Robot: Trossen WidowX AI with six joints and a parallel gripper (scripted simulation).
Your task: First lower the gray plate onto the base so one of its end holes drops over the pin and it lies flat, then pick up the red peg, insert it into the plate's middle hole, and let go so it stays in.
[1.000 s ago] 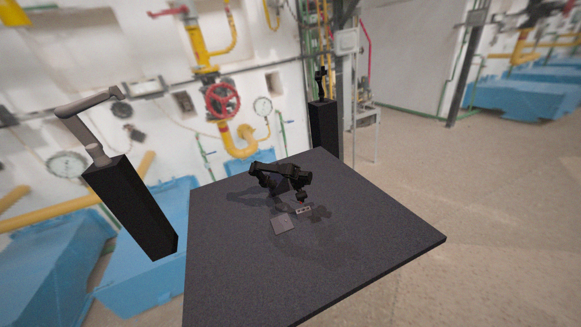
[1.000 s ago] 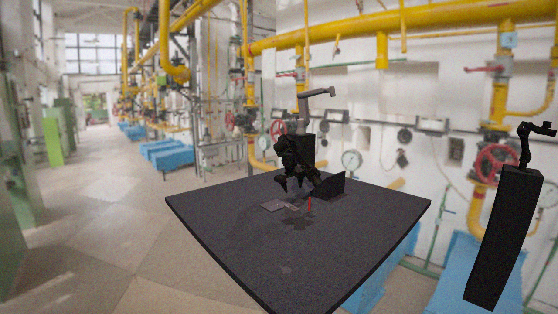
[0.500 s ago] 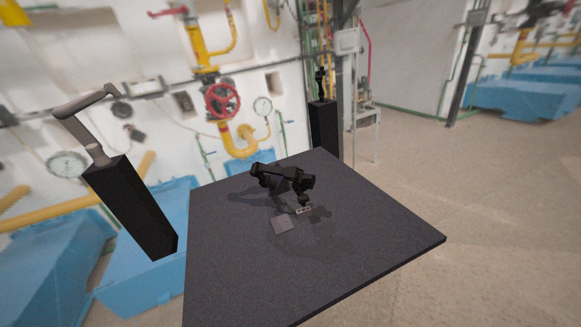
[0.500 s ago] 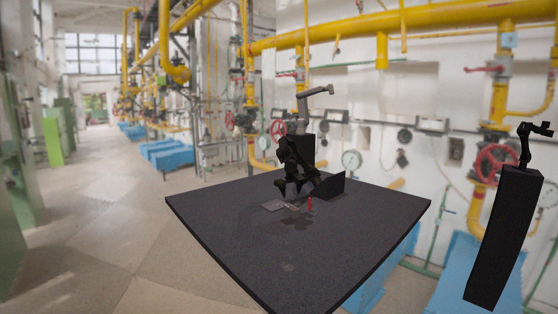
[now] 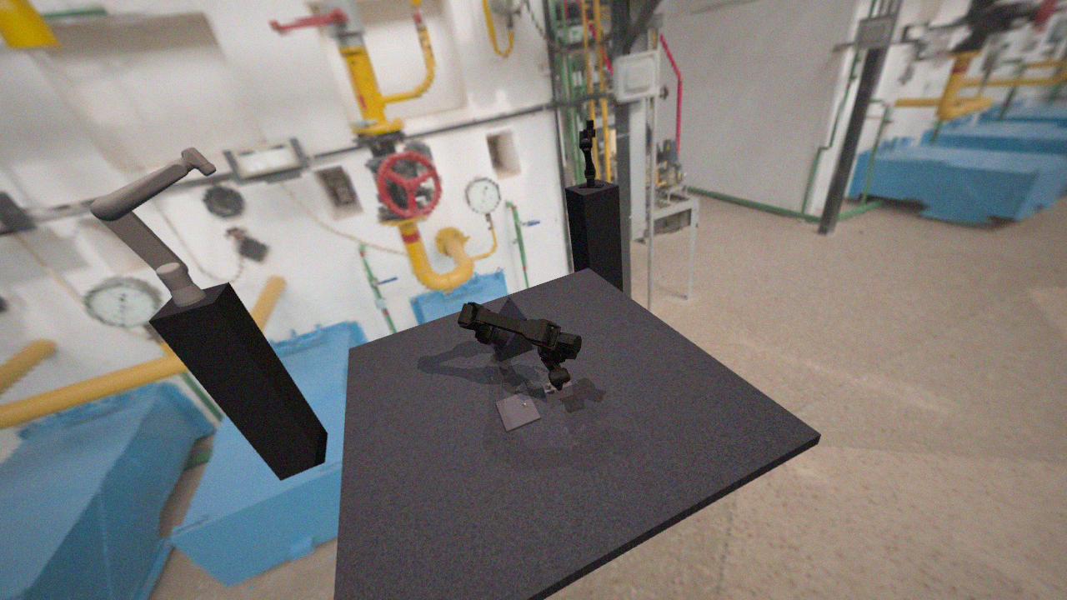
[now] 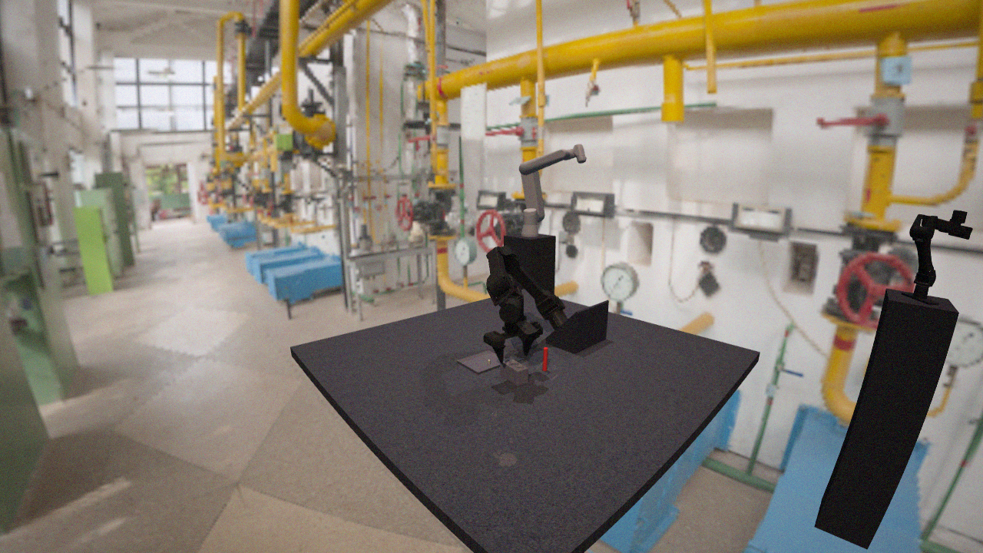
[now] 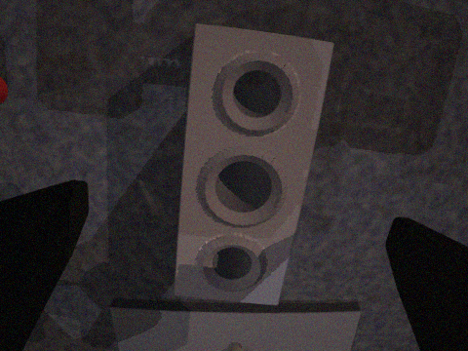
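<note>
Right now my gripper tip is 30 mm above the gray plate. The rest, counted from my gripper tip: gray base (140 mm to the right, 60 mm below, 10 mm behind); then red peg (110 mm behind, 30 mm to the left, 30 mm below).
</note>
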